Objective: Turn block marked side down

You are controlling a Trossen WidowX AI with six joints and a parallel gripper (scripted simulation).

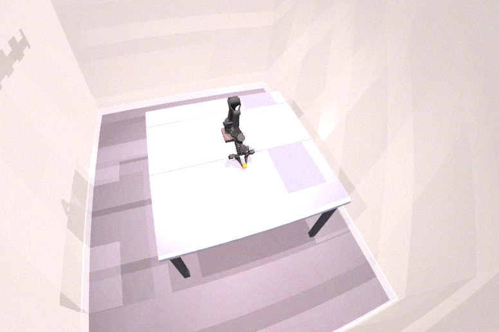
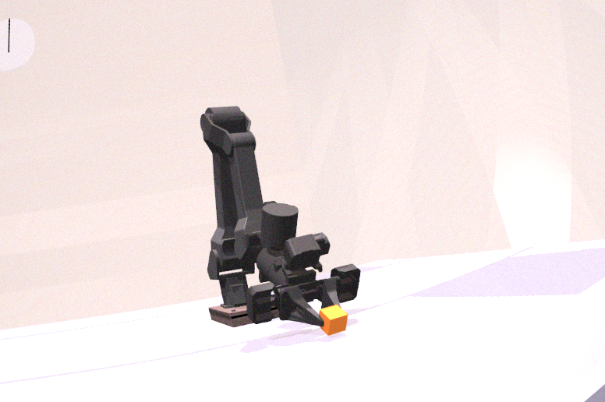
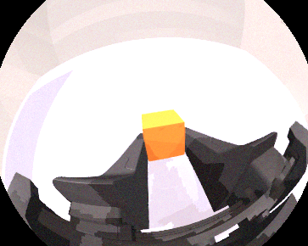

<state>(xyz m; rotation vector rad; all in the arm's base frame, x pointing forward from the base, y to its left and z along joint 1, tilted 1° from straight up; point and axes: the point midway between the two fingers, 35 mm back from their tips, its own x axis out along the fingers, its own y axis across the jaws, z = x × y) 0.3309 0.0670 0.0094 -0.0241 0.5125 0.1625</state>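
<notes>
The block lies right at my gripper tip.
</notes>
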